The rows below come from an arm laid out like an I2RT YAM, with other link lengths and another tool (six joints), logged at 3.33 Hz.
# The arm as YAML. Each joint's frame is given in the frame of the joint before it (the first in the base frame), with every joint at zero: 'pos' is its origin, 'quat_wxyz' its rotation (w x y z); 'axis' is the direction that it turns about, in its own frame. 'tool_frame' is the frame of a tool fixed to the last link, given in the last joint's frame.
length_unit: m
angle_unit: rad
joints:
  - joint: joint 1
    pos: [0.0, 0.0, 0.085]
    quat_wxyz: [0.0, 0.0, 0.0, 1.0]
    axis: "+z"
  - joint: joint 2
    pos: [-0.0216, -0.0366, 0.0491]
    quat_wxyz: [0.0, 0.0, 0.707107, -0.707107]
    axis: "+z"
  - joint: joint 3
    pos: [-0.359, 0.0, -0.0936]
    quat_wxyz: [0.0, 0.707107, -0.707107, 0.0]
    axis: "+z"
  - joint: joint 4
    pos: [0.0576, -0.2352, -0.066]
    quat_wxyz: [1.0, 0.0, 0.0, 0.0]
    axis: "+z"
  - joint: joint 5
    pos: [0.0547, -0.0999, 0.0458]
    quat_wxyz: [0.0, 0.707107, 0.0, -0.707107]
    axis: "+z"
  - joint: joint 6
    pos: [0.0, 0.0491, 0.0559]
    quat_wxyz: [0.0, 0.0, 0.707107, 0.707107]
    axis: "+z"
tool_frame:
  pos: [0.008, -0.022, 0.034]
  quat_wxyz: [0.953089, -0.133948, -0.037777, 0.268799]
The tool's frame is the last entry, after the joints.
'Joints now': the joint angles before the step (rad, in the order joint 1, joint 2, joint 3, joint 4, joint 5, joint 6). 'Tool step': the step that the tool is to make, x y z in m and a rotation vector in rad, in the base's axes. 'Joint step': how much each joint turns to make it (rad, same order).
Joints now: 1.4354 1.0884 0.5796 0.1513 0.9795 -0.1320
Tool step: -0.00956 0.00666 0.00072 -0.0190 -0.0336 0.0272
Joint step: 0.0477 0.0068 -0.0132 0.0457 0.0313 -0.0487
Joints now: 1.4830 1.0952 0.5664 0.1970 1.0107 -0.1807
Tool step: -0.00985 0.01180 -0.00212 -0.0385 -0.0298 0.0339
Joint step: 0.0469 0.0276 -0.0062 0.0404 0.0227 -0.0504
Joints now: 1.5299 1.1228 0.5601 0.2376 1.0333 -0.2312
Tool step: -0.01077 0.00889 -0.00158 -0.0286 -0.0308 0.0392
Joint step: 0.0461 0.0177 -0.0134 0.0503 0.0162 -0.0547
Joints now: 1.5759 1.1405 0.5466 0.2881 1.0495 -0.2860
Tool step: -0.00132 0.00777 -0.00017 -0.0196 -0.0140 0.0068
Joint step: 0.0041 0.0259 0.0060 0.0247 0.0016 -0.0282
